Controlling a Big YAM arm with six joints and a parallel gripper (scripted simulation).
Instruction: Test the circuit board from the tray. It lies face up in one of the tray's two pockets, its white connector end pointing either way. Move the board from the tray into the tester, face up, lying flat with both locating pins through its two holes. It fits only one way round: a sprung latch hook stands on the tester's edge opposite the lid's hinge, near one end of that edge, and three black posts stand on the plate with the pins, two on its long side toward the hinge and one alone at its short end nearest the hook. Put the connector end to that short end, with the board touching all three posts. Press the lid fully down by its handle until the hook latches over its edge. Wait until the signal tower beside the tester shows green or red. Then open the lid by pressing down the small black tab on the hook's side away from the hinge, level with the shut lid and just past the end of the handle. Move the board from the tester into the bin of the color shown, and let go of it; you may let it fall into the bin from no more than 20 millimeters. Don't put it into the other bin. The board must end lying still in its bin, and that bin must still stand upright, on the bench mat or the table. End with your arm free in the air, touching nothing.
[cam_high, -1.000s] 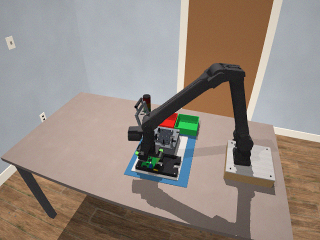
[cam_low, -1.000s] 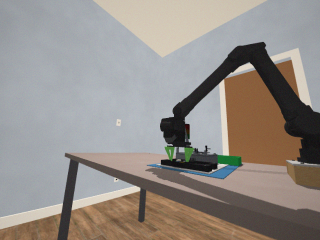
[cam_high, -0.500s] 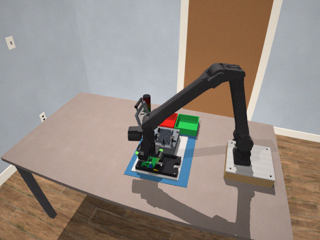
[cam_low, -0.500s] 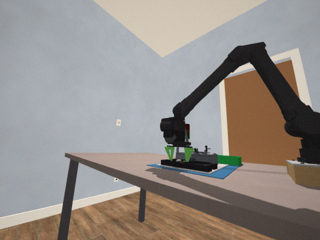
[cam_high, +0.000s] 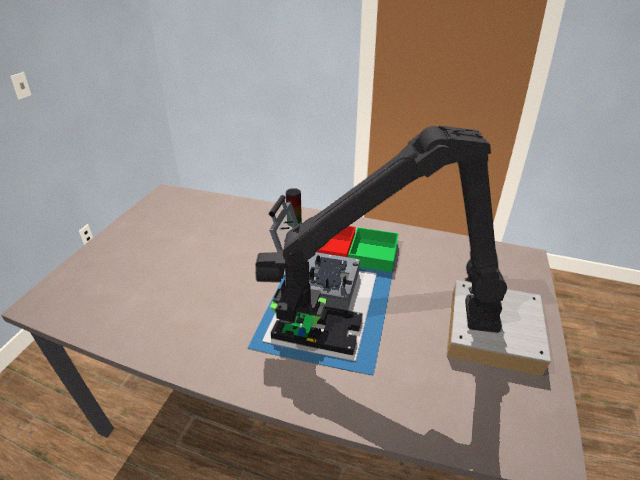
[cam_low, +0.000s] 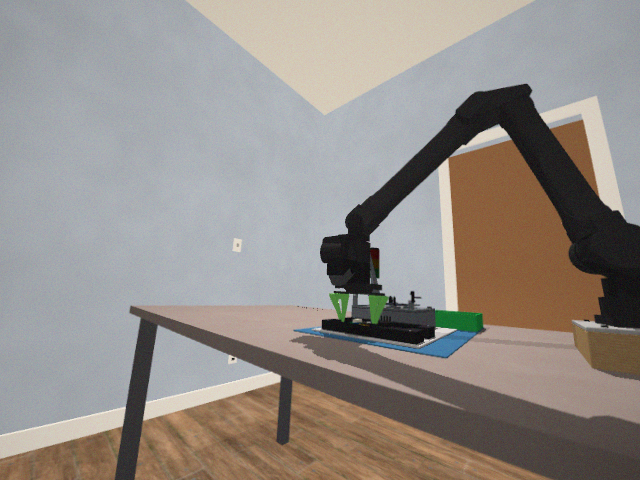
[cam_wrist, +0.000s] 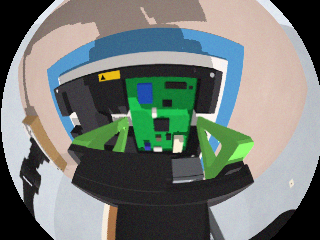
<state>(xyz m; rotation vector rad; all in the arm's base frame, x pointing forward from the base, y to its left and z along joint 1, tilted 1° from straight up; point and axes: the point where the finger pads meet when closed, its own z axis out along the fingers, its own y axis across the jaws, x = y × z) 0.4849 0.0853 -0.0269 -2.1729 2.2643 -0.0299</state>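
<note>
Right now my hand is right at the green circuit board. Also, from my hand: red bin 370 mm to the right, 10 mm below, 10 mm behind; then tester plate 160 mm to the right, 50 mm above, 40 mm behind; then tester lid 170 mm to the right, 160 mm above, 80 mm ahead.
</note>
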